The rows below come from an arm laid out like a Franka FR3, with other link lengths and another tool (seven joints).
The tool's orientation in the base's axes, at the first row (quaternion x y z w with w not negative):
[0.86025, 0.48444, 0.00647, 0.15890]
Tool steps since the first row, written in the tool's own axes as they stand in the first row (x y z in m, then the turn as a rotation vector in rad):
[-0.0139, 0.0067, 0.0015, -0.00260, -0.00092, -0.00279]
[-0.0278, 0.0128, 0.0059, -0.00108, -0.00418, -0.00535]
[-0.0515, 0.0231, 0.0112, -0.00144, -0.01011, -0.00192]
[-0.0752, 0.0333, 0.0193, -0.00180, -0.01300, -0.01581]
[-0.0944, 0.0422, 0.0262, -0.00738, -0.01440, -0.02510]
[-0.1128, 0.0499, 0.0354, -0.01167, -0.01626, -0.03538]
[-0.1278, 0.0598, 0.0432, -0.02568, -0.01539, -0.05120]
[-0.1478, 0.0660, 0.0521, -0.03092, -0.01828, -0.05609]
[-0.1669, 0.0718, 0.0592, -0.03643, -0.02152, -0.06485]
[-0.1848, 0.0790, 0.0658, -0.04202, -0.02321, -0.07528]
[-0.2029, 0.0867, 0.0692, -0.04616, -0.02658, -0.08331]
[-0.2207, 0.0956, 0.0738, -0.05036, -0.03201, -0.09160]
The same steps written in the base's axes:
[-0.0016, -0.0152, 0.0024, -0.00260, -0.00099, 0.00276]
[-0.0031, -0.0309, 0.0019, -0.00493, 0.00253, 0.00406]
[-0.0063, -0.0571, 0.0032, -0.00949, 0.00416, -0.00080]
[-0.0090, -0.0840, 0.0017, -0.01437, 0.00896, 0.01163]
[-0.0107, -0.1061, 0.0004, -0.02003, 0.00745, 0.02086]
[-0.0125, -0.1277, -0.0035, -0.02555, 0.00751, 0.03071]
[-0.0110, -0.1470, -0.0060, -0.03487, -0.00039, 0.04797]
[-0.0149, -0.1691, -0.0099, -0.04086, -0.00208, 0.05256]
[-0.0191, -0.1897, -0.0123, -0.04793, -0.00278, 0.06075]
[-0.0215, -0.2099, -0.0140, -0.05402, -0.00386, 0.07098]
[-0.0241, -0.2296, -0.0125, -0.06034, -0.00355, 0.07826]
[-0.0254, -0.2500, -0.0118, -0.06845, -0.00224, 0.08521]

